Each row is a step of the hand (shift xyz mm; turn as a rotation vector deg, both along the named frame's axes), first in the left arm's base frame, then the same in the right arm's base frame.
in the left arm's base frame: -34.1 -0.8 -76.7 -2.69 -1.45 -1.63
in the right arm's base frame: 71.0 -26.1 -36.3 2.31 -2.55 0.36
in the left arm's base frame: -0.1 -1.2 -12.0 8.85 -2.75 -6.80
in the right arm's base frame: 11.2 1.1 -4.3 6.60 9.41 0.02
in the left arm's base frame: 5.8 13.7 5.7 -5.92 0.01 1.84
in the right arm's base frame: -11.7 5.6 -9.2 -1.18 -6.07 0.39
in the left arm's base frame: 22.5 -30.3 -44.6 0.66 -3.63 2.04
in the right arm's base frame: 51.6 26.0 8.5 -0.21 0.34 4.20
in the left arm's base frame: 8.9 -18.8 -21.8 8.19 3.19 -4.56
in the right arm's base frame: 27.2 10.5 7.6 1.96 8.70 -4.30
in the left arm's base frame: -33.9 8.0 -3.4 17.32 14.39 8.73
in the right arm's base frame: 2.0 -33.1 -11.1 -15.63 16.75 -7.64
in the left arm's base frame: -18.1 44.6 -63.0 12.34 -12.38 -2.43
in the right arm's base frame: 37.0 -10.3 -69.4 6.83 12.16 10.81
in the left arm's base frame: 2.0 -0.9 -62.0 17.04 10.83 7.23
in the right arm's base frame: 55.3 8.3 -27.0 -12.66 16.52 -5.16
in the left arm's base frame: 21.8 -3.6 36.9 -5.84 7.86 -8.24
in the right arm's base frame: -32.8 17.8 21.4 4.19 -4.74 -11.12
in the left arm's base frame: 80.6 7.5 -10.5 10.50 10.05 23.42
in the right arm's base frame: -0.3 81.4 -5.6 -26.16 8.35 2.35
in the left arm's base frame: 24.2 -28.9 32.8 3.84 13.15 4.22
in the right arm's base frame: -17.8 19.9 42.2 -10.02 3.77 -9.53
